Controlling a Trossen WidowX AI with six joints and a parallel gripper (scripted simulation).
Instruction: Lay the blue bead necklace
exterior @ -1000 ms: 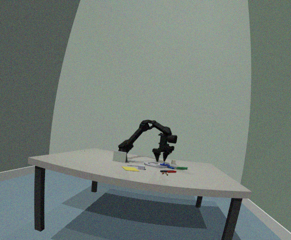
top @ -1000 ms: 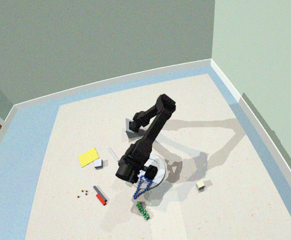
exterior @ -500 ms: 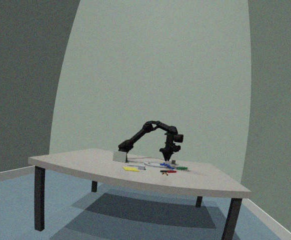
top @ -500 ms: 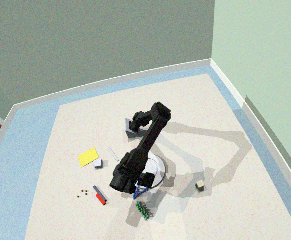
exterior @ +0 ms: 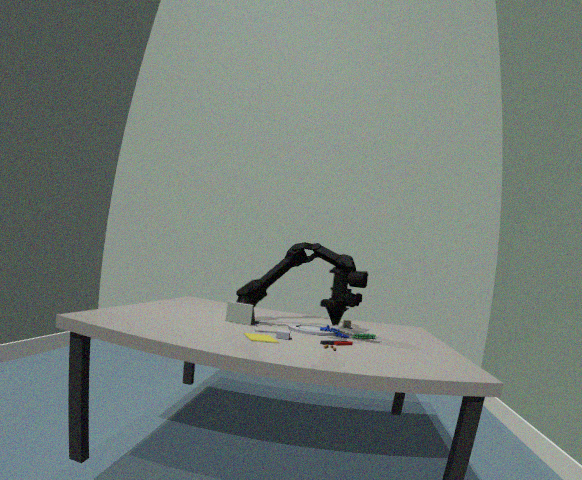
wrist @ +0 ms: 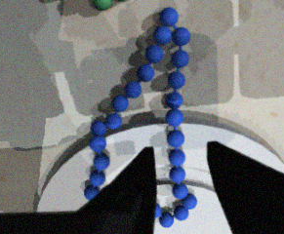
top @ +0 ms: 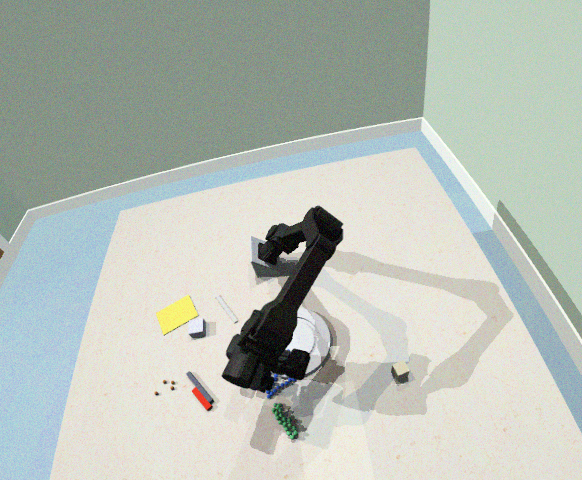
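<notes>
The round bead board is 90 mm behind my gripper tip, 40 mm to the left of it and 30 mm below it. From my gripper tip the other things lie so: white cube (160 mm behind, 230 mm to the right, 30 mm below); grey tool (40 mm ahead, 200 mm to the right, 40 mm below); stick (220 mm behind, 150 mm to the right, 40 mm below).
</notes>
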